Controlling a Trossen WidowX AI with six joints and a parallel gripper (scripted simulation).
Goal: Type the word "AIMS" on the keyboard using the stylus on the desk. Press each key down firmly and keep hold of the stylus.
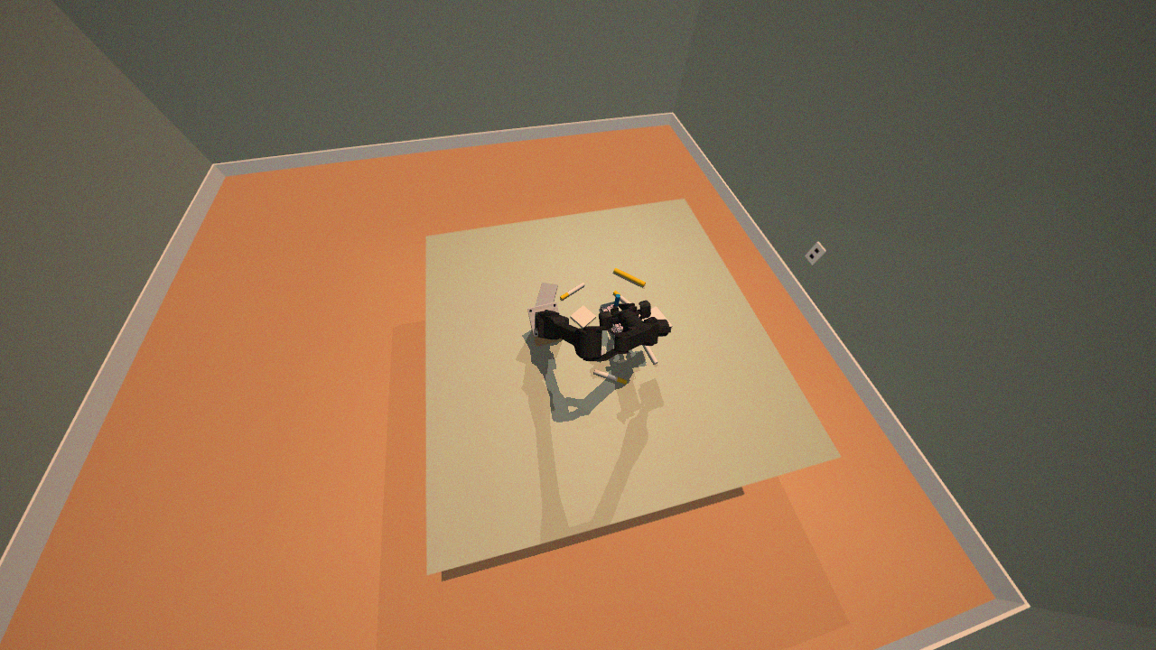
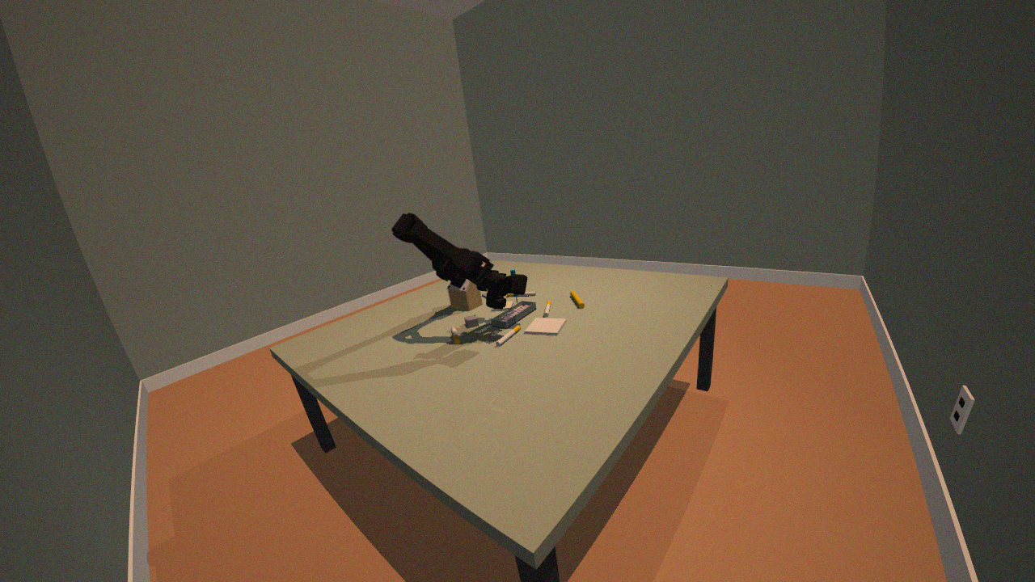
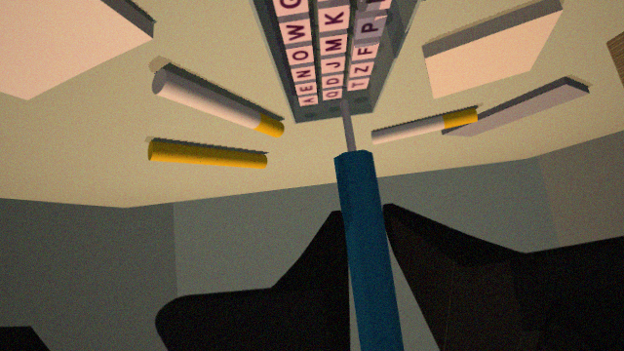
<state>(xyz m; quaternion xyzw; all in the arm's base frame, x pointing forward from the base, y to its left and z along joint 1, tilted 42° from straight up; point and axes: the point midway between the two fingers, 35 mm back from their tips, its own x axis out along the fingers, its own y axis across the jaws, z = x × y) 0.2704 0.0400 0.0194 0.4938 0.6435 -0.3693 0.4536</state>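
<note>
Right now the small grey block is 15 cm to the right of my gripper tip, 9 cm below it and 8 cm behind it. The rest, counted from my gripper tip: blue stylus: 1 cm below; then grey stylus tip: 5 cm below; then yellow stick: 20 cm to the left, 11 cm ahead, 9 cm below.
</note>
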